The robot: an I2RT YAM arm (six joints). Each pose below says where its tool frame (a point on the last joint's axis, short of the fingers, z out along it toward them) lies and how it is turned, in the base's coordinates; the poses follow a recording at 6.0 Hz.
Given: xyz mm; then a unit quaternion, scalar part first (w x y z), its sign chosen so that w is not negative.
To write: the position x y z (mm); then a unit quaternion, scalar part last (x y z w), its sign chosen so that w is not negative. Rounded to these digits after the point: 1 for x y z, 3 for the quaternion.
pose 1, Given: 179.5 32.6 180.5 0.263 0.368 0.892 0.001
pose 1, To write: 179.5 32.6 180.5 0.368 0.892 0.001 0.263
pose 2, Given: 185.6 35.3 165.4 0.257 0.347 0.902 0.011
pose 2, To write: 185.6 35.3 165.4 0.347 0.902 0.011 0.257
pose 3, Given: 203.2 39.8 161.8 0.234 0.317 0.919 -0.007
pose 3, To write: 203.2 39.8 161.8 0.317 0.919 -0.007 0.234
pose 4, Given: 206.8 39.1 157.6 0.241 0.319 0.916 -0.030
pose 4, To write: 206.8 39.1 157.6 0.319 0.916 -0.030 0.241
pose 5, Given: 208.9 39.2 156.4 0.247 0.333 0.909 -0.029
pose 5, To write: 208.9 39.2 156.4 0.333 0.909 -0.029 0.247
